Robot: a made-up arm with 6 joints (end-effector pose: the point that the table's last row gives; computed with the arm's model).
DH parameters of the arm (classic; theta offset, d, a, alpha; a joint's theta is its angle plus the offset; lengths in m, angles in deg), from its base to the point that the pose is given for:
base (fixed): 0 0.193 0 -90
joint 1: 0 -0.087 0.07 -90
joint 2: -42.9 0 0.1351 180
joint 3: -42.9 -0.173 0.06 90
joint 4: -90 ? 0.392 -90
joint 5: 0 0.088 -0.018 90
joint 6: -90 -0.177 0.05 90
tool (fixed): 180 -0.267 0 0
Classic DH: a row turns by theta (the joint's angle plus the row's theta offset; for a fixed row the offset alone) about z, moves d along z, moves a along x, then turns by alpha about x.
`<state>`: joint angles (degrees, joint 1 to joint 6).
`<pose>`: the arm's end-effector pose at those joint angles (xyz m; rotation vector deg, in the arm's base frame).
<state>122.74 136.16 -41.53 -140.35 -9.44 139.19</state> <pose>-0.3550 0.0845 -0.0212 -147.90 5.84 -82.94</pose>
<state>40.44 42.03 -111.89 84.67 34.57 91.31</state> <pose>-0.1349 0.0413 0.5083 -134.16 -77.74 43.07</pose>
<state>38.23 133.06 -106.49 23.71 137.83 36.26</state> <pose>0.1473 0.2705 -0.1604 -117.49 -135.68 -1.04</pose>
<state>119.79 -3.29 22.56 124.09 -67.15 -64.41</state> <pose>-0.4641 -0.1435 -0.6278 -32.30 64.70 -37.88</pose>
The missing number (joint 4, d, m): 0.499
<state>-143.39 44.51 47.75 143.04 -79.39 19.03</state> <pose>-0.6925 -0.7841 0.2179 -57.04 47.50 56.46</pose>
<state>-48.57 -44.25 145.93 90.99 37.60 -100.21</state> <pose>0.0854 0.4246 -0.2173 64.48 -19.15 -116.98</pose>
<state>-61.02 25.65 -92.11 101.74 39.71 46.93</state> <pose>-0.2410 -0.3215 0.0858 76.85 125.82 71.53</pose>
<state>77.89 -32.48 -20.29 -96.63 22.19 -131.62</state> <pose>-0.0482 -0.3782 0.0247 -9.22 -53.98 5.16</pose>
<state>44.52 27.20 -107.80 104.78 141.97 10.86</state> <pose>-0.2057 0.2073 0.3034 3.79 -45.06 11.70</pose>
